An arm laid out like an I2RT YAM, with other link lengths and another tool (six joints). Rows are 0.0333 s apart.
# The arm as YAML. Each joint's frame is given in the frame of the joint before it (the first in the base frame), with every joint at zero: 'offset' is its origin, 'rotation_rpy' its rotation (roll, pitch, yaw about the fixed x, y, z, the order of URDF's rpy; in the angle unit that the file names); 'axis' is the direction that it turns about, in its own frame. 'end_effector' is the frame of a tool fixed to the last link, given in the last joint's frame.
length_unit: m
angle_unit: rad
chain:
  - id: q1
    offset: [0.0, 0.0, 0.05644]
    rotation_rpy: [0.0, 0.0, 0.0]
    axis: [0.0, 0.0, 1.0]
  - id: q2
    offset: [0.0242, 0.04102, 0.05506]
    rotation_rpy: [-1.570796, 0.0, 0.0]
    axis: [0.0, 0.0, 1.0]
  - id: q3
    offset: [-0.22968, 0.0, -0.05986]
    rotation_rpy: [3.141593, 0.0, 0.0]
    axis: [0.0, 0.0, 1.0]
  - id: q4
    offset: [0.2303, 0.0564, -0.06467]
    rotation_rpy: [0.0, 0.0, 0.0]
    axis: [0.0, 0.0, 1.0]
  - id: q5
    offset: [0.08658, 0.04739, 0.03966]
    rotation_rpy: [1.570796, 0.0, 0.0]
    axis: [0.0, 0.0, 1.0]
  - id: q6
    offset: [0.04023, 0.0, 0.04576]
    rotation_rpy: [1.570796, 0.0, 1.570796]
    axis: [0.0, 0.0, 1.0]
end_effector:
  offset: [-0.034, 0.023, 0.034]
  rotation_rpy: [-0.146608, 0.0, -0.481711]
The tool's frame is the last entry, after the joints.
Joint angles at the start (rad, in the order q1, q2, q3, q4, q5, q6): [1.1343, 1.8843, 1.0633, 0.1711, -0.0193, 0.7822]
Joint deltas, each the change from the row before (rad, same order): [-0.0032, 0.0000, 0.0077, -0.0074, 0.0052, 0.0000]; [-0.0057, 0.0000, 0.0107, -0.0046, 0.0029, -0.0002]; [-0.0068, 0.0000, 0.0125, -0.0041, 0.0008, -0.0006]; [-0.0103, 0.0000, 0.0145, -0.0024, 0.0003, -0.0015]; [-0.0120, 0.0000, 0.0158, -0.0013, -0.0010, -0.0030]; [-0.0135, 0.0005, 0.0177, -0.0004, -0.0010, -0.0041]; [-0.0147, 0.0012, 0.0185, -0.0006, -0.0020, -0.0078]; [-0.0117, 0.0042, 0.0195, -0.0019, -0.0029, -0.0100]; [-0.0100, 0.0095, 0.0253, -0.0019, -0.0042, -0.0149]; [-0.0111, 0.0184, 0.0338, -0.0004, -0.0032, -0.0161]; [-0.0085, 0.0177, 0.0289, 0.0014, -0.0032, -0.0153]
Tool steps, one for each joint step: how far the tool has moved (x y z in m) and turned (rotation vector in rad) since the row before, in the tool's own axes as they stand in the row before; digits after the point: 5 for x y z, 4 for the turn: [0.00110, -0.00239, -0.00019, 0.0026, 0.0069, 0.0030]; [0.00146, -0.00424, -0.00060, 0.0081, 0.0048, 0.0039]; [0.00154, -0.00508, -0.00084, 0.0099, 0.0030, 0.0038]; [0.00264, -0.00657, -0.00107, 0.0142, 0.0040, 0.0051]; [0.00309, -0.00738, -0.00125, 0.0165, 0.0036, 0.0043]; [0.00357, -0.00826, -0.00129, 0.0191, 0.0043, 0.0040]; [0.00409, -0.00833, -0.00115, 0.0190, 0.0050, 0.0008]; [0.00313, -0.00707, -0.00033, 0.0149, 0.0035, -0.0034]; [0.00235, -0.00718, 0.00073, 0.0146, 0.0019, -0.0097]; [0.00302, -0.00802, 0.00270, 0.0162, 0.0039, -0.0103]; [0.00243, -0.00618, 0.00289, 0.0133, 0.0027, -0.0111]
